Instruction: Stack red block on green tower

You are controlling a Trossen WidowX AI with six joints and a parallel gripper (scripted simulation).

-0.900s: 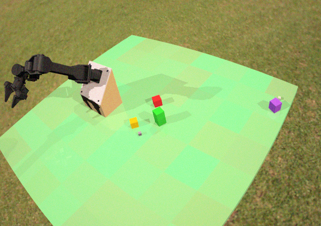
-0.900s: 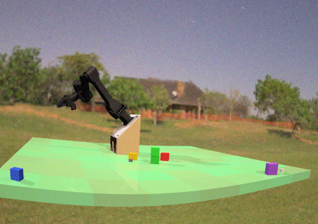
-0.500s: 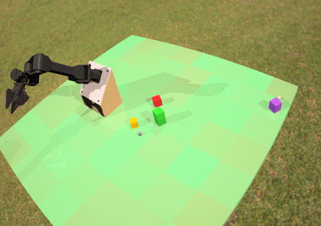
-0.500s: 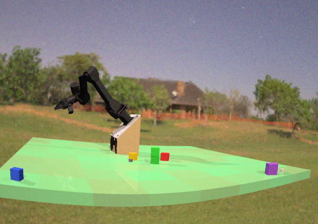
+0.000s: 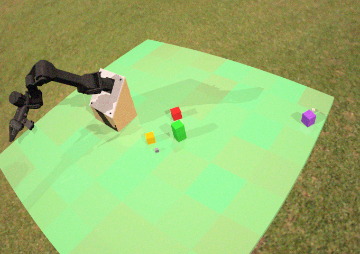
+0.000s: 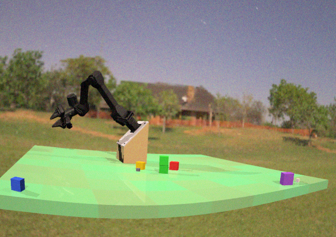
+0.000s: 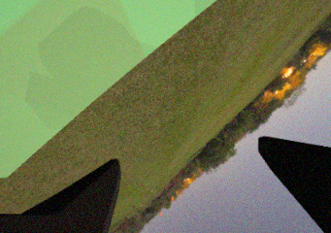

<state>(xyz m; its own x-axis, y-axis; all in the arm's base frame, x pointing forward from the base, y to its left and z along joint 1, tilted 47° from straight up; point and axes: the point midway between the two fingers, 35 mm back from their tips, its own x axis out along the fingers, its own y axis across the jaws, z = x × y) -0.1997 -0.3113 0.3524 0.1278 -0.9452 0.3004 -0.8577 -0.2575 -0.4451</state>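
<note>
Right now the red block is 620 mm to the left of my gripper tip, 450 mm ahead of it and 160 mm below it. From my gripper tip the other things lie so: yellow block (450 mm to the left, 450 mm ahead, 160 mm below); tiny grey cube (510 mm ahead, 420 mm to the left, 170 mm below); blue block (960 mm ahead, 160 mm below, 90 mm to the right).
</note>
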